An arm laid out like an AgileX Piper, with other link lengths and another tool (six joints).
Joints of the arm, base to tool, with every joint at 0 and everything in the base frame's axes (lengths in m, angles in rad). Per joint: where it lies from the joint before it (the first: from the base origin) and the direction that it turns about. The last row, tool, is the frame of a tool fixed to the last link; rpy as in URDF.
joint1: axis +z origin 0 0 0.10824
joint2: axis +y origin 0 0 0
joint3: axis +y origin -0.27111 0 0.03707
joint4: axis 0.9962 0 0.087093 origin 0.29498 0 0.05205
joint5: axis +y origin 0 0 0
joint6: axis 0.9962 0 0.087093 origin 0.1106 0 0.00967
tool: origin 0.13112 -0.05 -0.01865 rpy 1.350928 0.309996 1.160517
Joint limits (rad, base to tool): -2.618..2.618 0..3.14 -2.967..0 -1.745..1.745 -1.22..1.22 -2.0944..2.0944
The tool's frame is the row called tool.
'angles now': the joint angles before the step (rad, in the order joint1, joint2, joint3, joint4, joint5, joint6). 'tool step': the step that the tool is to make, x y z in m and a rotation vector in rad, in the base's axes. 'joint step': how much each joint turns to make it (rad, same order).
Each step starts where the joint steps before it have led.
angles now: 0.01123, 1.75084, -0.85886, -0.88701, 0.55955, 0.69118
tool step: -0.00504, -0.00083, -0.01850, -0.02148, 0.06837, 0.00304
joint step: 0.00959, 0.07161, -0.01863, -0.00889, 0.02502, -0.00002
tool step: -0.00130, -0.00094, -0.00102, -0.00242, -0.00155, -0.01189
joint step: 0.00001, 0.00454, 0.00001, -0.00871, 0.00378, 0.01937
